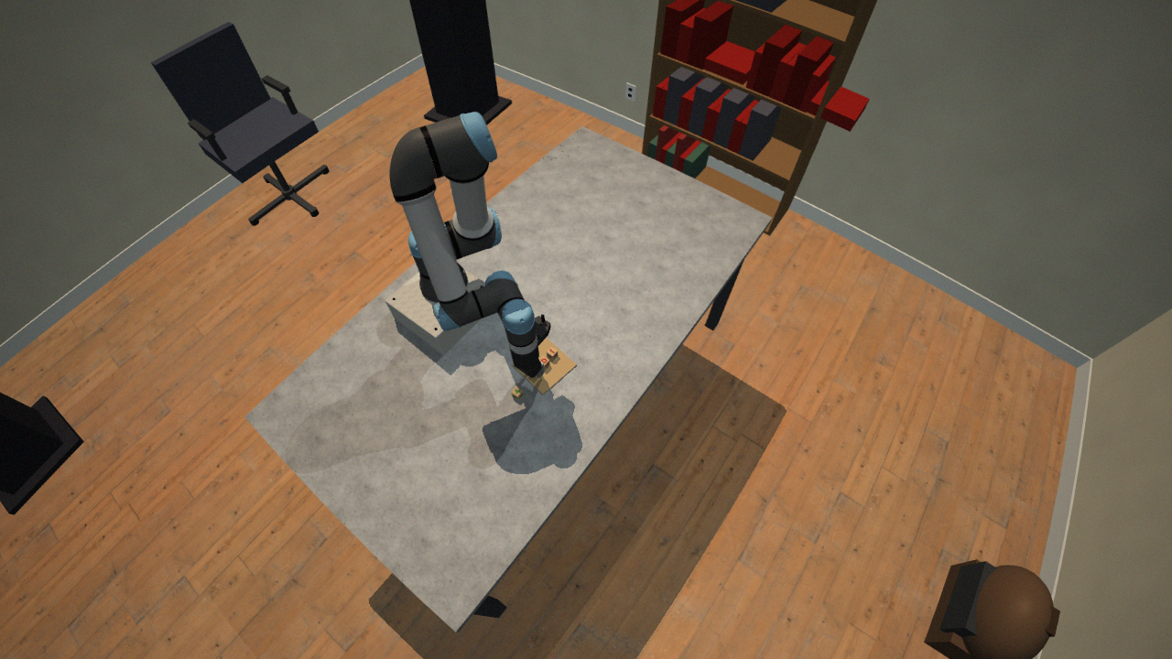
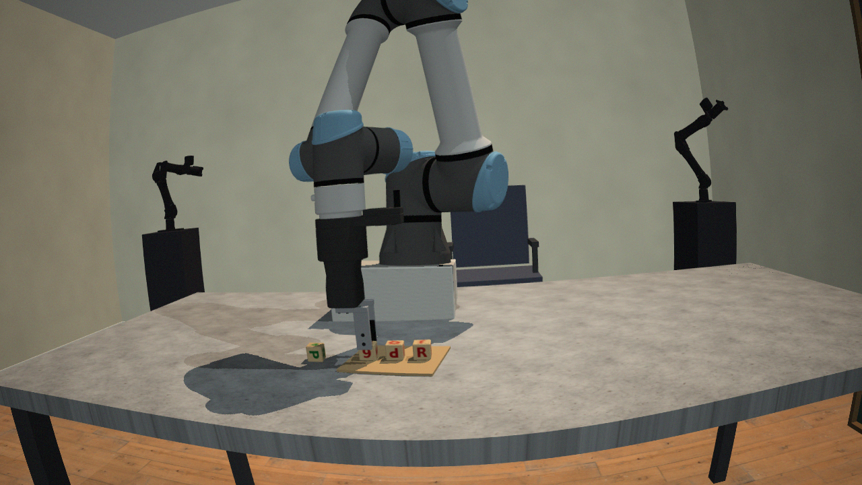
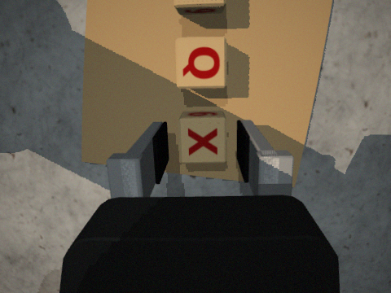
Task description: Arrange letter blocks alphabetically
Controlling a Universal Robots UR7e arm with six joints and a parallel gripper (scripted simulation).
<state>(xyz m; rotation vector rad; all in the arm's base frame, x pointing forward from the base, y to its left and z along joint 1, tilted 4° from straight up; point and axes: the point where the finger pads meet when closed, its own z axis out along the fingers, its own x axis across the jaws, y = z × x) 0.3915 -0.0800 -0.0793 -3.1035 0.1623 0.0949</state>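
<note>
My gripper is now 30 mm above the X block. From my hand the other things lie so: Q block 40 mm to the left, 30 mm below; then tan mat 40 mm to the left, 40 mm below.
</note>
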